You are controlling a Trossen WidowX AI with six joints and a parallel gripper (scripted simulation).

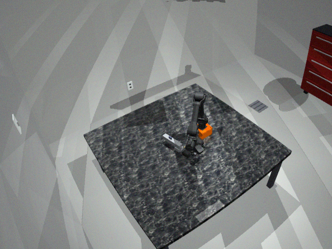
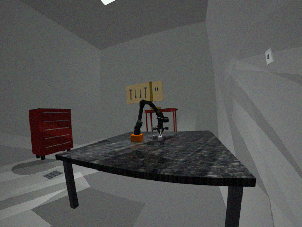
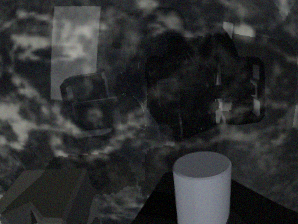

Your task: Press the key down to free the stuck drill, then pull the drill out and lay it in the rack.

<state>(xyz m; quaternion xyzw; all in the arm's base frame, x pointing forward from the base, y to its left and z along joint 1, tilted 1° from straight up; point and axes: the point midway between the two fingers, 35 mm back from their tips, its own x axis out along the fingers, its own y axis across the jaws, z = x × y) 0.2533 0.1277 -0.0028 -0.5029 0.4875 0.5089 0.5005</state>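
The dark block lies 70 mm behind my gripper tip, 40 mm to the right of it and 10 mm below it. From my gripper tip the other things lie so: dark key 230 mm to the right, 30 mm above, 10 mm ahead; then grey metal block 210 mm to the right, 20 mm above, 10 mm ahead.
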